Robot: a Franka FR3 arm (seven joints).
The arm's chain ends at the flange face. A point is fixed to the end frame.
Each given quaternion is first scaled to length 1.
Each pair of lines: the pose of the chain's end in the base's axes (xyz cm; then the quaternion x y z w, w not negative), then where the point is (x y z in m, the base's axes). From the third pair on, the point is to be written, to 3 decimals.
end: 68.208 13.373 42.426 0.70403 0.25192 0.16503 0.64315
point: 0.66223 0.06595 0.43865
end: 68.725 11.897 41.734 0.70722 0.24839 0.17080 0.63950
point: 0.66740 0.05096 0.43063
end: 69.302 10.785 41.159 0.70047 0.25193 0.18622 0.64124
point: 0.675 0.039 0.425
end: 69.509 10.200 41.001 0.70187 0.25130 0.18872 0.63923
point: 0.677 0.033 0.423
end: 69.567 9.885 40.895 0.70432 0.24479 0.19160 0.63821
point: 0.677 0.030 0.421
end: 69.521 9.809 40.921 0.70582 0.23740 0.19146 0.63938
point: 0.676 0.030 0.421
